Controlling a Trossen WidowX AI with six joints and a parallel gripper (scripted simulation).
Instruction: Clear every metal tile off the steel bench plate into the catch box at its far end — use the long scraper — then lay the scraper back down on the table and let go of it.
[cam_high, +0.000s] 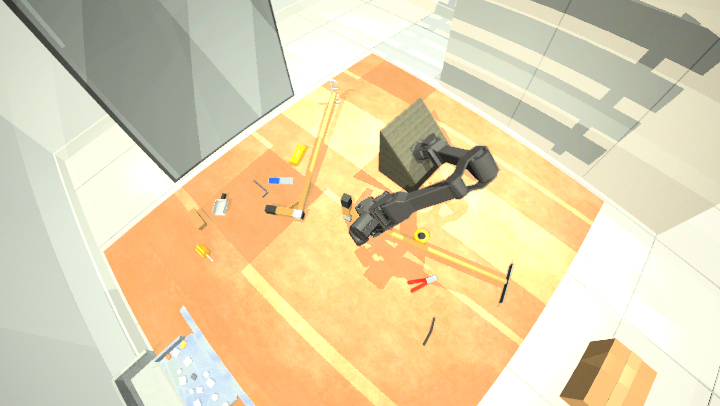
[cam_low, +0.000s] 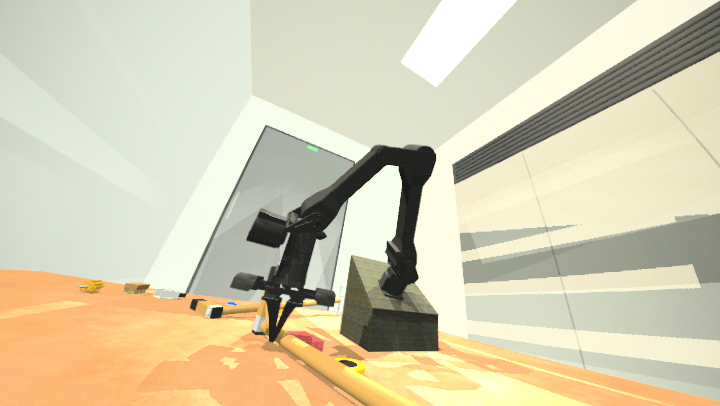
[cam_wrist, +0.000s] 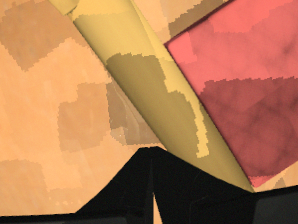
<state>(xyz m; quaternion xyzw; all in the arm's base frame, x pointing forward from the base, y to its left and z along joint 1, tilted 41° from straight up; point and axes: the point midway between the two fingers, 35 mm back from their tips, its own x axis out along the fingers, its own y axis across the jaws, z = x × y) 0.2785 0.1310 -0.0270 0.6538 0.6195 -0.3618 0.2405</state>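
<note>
My gripper tip is now 50 mm past the red block and 20 mm to the left of it. Round my gripper tip: red clip 220 mm to the left, 10 mm below; long scraper 150 mm to the left, 80 mm behind, 50 mm above; yellow tape roll 110 mm to the left, 100 mm behind.
</note>
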